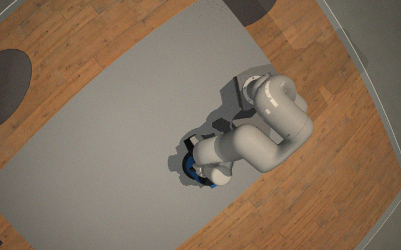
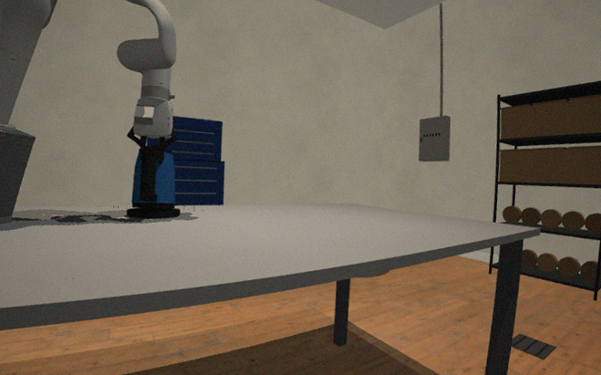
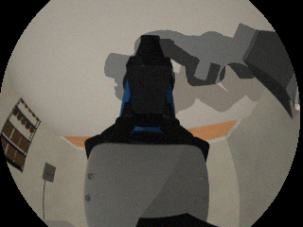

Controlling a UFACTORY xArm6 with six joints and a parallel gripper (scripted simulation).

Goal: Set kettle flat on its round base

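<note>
My hand is 50 mm above the blue kettle, 30 mm to the right of it and 10 mm short of it. The rest, counted from my hand: round black base 160 mm below, 50 mm to the left, 30 mm ahead.
</note>
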